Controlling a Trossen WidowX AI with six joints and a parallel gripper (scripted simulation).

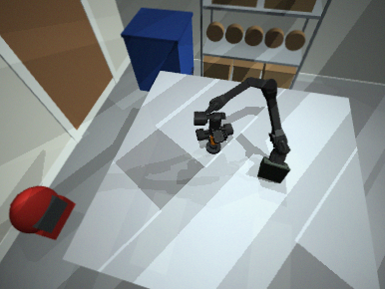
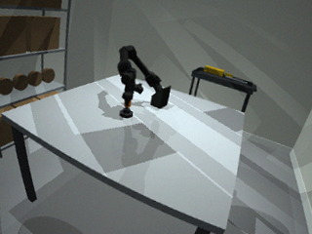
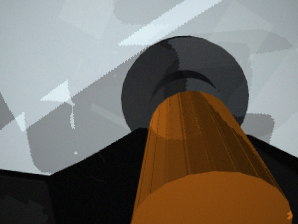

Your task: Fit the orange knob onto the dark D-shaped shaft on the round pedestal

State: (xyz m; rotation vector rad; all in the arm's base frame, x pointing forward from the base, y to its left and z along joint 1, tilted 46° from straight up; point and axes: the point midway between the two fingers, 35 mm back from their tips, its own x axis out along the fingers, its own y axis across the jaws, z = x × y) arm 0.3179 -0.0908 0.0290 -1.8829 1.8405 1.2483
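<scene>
My gripper tip is 2 cm below the orange knob. Round my gripper tip: dark round pedestal 4 cm below.
</scene>
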